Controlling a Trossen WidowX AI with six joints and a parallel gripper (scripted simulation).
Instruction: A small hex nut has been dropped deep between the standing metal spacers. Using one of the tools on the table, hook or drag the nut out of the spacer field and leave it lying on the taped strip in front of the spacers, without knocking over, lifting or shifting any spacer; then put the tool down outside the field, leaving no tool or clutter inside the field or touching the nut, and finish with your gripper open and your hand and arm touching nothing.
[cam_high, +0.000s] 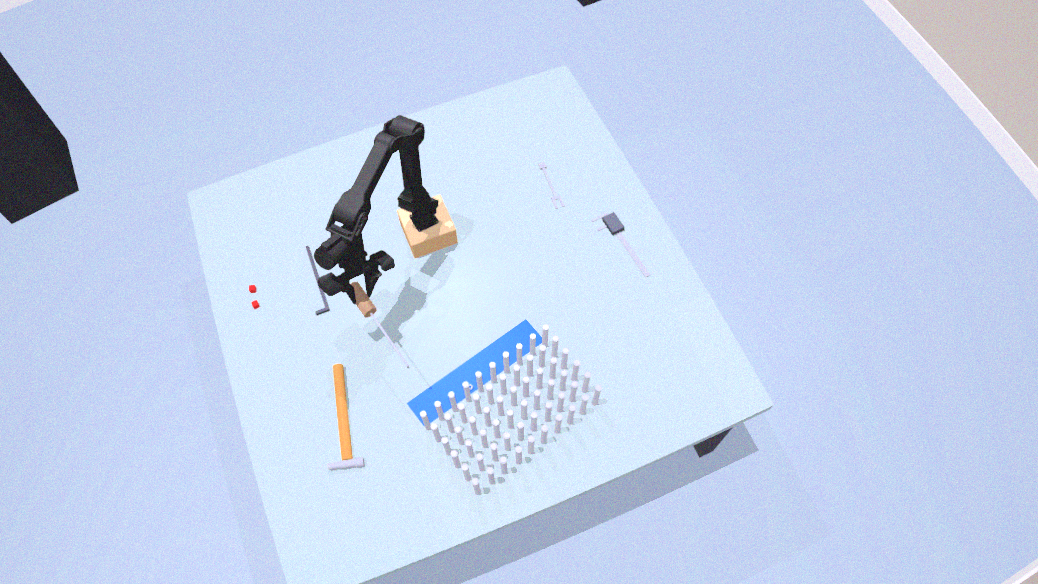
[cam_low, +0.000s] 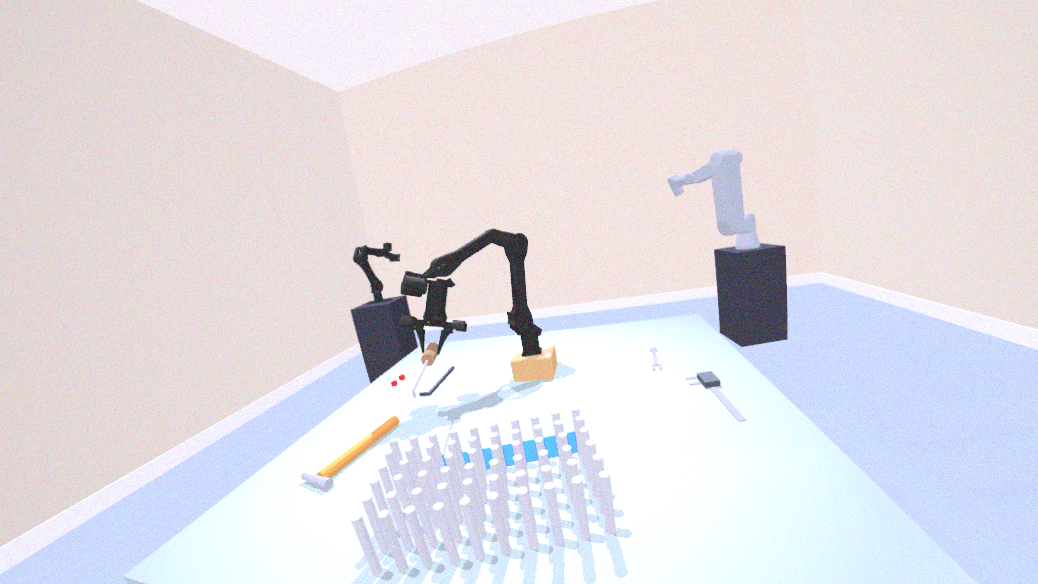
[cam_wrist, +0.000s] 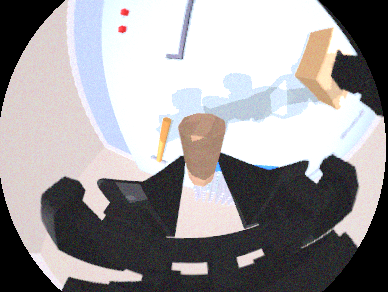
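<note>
Now: the thin hook tool 100 mm ahead of my gripper tip, 10 mm to the left of it and 10 mm below it. The rest, counted from my gripper tip: small wrench: 180 mm behind, 660 mm to the left, 180 mm below; blue taped strip: 240 mm ahead, 180 mm to the left, 180 mm below.
</note>
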